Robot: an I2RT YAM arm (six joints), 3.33 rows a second.
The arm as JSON. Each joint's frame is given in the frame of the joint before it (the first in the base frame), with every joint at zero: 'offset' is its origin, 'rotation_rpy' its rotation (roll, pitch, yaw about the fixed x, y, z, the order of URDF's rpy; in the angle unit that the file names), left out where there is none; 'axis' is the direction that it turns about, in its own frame. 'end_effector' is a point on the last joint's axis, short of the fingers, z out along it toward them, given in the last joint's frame.
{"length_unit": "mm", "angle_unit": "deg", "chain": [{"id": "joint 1", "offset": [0.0, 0.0, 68.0], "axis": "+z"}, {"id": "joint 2", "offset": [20.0, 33.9, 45.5], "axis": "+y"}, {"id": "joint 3", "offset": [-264.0, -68.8, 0.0], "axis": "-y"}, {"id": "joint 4", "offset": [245.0, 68.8, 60.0], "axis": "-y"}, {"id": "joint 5", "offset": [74.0, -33.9, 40.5], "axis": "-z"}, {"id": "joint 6", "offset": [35.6, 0.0, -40.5], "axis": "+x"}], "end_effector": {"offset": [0.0, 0.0, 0.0], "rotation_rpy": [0.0, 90.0, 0.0]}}
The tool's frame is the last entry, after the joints.
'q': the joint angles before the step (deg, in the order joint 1, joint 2, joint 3, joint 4, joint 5, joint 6). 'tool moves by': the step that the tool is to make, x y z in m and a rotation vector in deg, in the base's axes. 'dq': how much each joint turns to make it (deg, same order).
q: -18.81, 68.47, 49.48, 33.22, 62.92, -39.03
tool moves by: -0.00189, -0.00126, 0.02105, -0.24, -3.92, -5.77
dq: -0.07, 0.76, 3.71, 2.30, 5.75, -1.60
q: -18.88, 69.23, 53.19, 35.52, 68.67, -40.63
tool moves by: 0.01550, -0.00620, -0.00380, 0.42, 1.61, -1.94
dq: -0.10, 4.22, 1.92, 2.62, 1.69, -2.10
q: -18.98, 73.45, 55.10, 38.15, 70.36, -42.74
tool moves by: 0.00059, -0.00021, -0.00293, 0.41, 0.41, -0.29
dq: 0.01, 0.12, -0.28, -0.52, 0.37, 0.42
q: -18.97, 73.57, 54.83, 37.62, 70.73, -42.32
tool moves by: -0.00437, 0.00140, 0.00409, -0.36, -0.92, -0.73
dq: 0.01, -0.80, -0.18, 1.21, 0.68, -0.89
